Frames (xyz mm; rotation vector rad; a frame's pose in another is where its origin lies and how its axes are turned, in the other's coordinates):
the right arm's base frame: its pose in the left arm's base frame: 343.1 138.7 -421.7 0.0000 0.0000 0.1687
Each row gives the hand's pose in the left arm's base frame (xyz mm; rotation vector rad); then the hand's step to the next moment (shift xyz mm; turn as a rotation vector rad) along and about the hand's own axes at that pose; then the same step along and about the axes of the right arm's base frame.
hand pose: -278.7 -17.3 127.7 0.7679 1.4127 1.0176
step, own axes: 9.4 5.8 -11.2 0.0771 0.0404 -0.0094
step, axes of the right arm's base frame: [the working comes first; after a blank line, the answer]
step, axes of the left arm's base frame: -12.7 9.2 0.8 -0.0221 0.0846 0.0041

-11.0 11.2 0.8 -0.0076 0.0871 0.0041
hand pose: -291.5 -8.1 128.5 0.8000 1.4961 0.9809
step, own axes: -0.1 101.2 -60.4 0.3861 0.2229 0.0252
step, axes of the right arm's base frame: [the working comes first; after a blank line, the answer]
step, axes of the left arm's base frame: -63.0 33.9 93.6 -0.0402 0.4432 0.0369

-56.5 44.0 93.6 0.0348 0.4436 0.0369
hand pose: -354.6 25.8 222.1 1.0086 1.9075 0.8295
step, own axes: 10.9 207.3 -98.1 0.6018 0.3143 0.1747
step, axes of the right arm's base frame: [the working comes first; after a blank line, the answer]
step, axes of the left arm's base frame: -19.2 88.9 210.8 0.0442 0.6989 -0.0318

-4.0 90.9 210.8 0.1609 0.6816 -0.0318
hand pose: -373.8 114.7 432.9 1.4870 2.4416 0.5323
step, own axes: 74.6 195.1 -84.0 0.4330 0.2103 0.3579
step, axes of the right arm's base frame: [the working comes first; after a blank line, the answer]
step, axes of the left arm's base frame: 91.1 132.4 157.7 0.1070 0.5392 -0.2401

112.0 115.2 157.7 0.1961 0.5136 -0.2401
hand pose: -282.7 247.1 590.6 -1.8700 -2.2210 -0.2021
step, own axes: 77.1 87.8 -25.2 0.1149 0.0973 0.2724
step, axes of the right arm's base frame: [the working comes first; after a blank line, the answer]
step, axes of the left arm's base frame: 76.3 82.5 40.8 0.0538 0.1950 -0.2365

89.1 68.5 40.8 0.0858 0.1832 -0.2365
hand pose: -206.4 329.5 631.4 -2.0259 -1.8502 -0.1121
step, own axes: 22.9 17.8 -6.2 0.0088 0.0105 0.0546
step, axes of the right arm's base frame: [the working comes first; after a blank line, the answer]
step, axes of the left arm's base frame: 21.4 18.6 8.9 0.0003 0.0262 -0.0498

24.2 14.7 8.9 0.0047 0.0257 -0.0498
